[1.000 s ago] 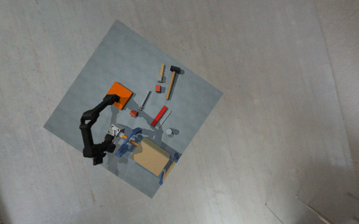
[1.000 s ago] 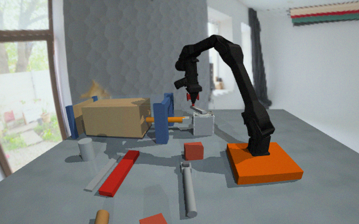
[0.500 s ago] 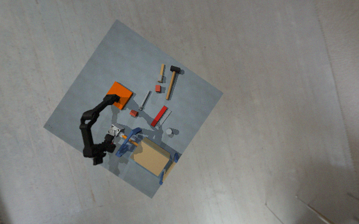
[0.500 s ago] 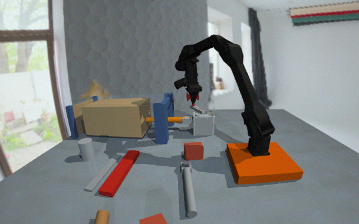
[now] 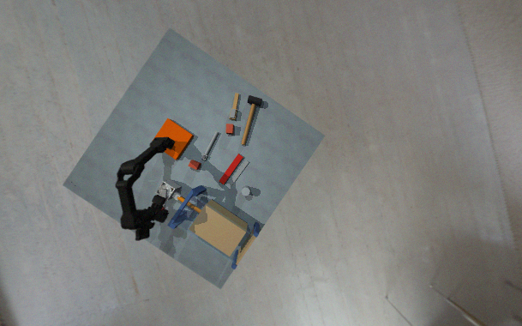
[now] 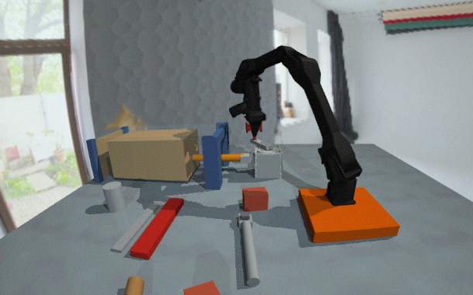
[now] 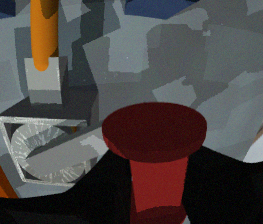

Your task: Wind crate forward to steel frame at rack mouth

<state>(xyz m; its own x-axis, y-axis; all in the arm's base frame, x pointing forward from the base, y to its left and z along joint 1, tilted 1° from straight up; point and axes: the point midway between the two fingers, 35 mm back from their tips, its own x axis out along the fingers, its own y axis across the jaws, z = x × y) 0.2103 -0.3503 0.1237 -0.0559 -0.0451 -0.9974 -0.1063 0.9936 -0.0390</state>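
The red knob lies 2 cm above my gripper tip. From my gripper tip the other things lie so: grey crank handle: 2 cm behind, 3 cm to the left, 1 cm below; then grey winch: 6 cm behind, 8 cm to the left, 8 cm below; then frame: 12 cm ahead, 8 cm to the left, 1 cm below.
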